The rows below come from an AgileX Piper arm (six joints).
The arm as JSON. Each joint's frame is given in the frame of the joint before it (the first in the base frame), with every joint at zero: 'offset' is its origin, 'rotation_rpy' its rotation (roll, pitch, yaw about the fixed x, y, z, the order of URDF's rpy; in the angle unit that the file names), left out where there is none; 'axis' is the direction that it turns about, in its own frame. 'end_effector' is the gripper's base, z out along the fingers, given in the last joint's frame.
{
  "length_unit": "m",
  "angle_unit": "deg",
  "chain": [
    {
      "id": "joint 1",
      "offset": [
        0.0,
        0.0,
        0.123
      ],
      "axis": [
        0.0,
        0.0,
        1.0
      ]
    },
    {
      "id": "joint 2",
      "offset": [
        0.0,
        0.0,
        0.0
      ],
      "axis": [
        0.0,
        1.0,
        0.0
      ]
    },
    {
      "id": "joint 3",
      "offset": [
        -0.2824,
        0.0,
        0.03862
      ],
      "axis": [
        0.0,
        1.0,
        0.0
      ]
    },
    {
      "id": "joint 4",
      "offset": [
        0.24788,
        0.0,
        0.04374
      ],
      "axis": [
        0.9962,
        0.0,
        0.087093
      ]
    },
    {
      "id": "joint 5",
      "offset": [
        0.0,
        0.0,
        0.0
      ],
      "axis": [
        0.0,
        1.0,
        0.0
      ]
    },
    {
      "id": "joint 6",
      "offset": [
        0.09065,
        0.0,
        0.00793
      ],
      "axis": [
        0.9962,
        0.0,
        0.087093
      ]
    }
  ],
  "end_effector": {
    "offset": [
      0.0,
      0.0,
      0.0
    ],
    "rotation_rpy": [
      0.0,
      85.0,
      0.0
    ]
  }
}
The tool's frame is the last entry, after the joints.
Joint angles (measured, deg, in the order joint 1, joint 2, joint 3, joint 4, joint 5, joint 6), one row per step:
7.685, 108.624, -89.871, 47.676, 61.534, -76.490
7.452, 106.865, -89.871, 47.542, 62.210, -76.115
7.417, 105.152, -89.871, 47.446, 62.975, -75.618
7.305, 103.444, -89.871, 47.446, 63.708, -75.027
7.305, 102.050, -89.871, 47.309, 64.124, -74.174
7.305, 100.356, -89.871, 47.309, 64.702, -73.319
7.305, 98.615, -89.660, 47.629, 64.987, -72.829
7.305, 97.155, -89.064, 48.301, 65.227, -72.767
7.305, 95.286, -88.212, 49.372, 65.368, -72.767
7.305, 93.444, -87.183, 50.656, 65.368, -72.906
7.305, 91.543, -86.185, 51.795, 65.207, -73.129
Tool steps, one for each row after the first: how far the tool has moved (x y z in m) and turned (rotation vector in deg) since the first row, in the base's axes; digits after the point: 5 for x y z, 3 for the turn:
-0.00548, -0.00213, 0.01208, 0.242, -1.036, 0.027
-0.01170, -0.00286, 0.02366, 0.536, -1.876, 0.226
-0.01805, -0.00406, 0.03509, 0.930, -2.656, 0.248
-0.02337, -0.00466, 0.04416, 1.198, -3.176, 0.003
-0.03024, -0.00525, 0.05514, 1.641, -3.861, -0.141
-0.03736, -0.00570, 0.06558, 2.281, -4.799, -0.282
-0.04394, -0.00577, 0.07249, 3.070, -5.362, -0.206
-0.05238, -0.00576, 0.08095, 4.257, -6.138, -0.183
-0.06082, -0.00564, 0.08838, 5.593, -6.881, -0.181
-0.06939, -0.00578, 0.09595, 6.779, -7.899, -0.216

